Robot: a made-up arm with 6 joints. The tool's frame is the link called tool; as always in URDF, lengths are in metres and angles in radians.
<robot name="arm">
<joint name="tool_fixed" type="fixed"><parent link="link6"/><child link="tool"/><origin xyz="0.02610 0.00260 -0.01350" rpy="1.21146 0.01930 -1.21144"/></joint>
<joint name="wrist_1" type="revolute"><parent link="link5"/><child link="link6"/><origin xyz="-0.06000 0.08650 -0.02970" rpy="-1.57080 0.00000 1.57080"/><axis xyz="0 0 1"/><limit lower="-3.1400" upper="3.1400"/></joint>
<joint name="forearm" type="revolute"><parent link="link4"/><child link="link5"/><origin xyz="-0.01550 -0.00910 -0.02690" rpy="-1.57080 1.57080 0.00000"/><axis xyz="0 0 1"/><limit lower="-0.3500" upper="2.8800"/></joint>
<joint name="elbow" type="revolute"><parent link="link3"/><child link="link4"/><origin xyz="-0.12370 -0.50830 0.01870" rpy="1.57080 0.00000 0.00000"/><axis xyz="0 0 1"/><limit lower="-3.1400" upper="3.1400"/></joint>
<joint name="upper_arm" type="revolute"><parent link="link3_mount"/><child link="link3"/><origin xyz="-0.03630 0.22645 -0.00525" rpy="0.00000 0.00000 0.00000"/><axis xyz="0 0 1"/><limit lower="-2.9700" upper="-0.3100"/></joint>
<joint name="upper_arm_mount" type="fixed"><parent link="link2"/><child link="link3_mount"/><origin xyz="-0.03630 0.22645 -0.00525" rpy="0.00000 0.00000 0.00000"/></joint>
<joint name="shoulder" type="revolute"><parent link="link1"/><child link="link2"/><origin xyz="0.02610 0.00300 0.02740" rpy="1.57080 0.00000 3.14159"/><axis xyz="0 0 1"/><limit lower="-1.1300" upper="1.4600"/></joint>
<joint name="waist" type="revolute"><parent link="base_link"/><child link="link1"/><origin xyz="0.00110 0.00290 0.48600" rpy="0.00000 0.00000 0.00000"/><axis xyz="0 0 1"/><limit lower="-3.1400" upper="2.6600"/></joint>
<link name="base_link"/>
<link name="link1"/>
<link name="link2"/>
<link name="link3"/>
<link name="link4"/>
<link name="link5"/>
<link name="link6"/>
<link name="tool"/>
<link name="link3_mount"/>
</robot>
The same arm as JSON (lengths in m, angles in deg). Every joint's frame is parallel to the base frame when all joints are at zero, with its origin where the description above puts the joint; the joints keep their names.
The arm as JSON. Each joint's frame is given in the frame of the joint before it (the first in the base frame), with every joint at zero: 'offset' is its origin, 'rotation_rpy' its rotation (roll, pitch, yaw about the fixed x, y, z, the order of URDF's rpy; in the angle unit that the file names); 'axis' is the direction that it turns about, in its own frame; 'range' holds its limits. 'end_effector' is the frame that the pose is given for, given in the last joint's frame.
{"length_unit": "m", "angle_unit": "deg", "chain": [
  {"id": "waist", "offset": [0.0011, 0.0029, 0.486], "rotation_rpy": [0.0, 0.0, 0.0], "axis": [0.0, 0.0, 1.0], "range": [-179.91, 152.41]},
  {"id": "shoulder", "offset": [0.0261, 0.003, 0.0274], "rotation_rpy": [0.0, 0.0, 0.0], "axis": [0.0, 1.0, 0.0], "range": [-64.74, 83.65]},
  {"id": "upper_arm", "offset": [0.0726, -0.0105, 0.4529], "rotation_rpy": [0.0, 0.0, 0.0], "axis": [0.0, 1.0, 0.0], "range": [-170.17, -17.76]},
  {"id": "elbow", "offset": [0.1237, 0.0187, -0.5083], "rotation_rpy": [0.0, 0.0, 0.0], "axis": [0.0, 0.0, -1.0], "range": [-179.91, 179.91]},
  {"id": "forearm", "offset": [0.0155, -0.0091, 0.0269], "rotation_rpy": [0.0, 0.0, 0.0], "axis": [0.0, 1.0, 0.0], "range": [-20.05, 165.01]},
  {"id": "wrist_1", "offset": [0.0865, -0.0297, -0.06], "rotation_rpy": [0.0, 0.0, 0.0], "axis": [0.0, 0.0, -1.0], "range": [-179.91, 179.91]}
], "end_effector": {"offset": [0.0261, -0.0026, 0.0135], "rotation_rpy": [-110.59, -1.11, 69.41]}}

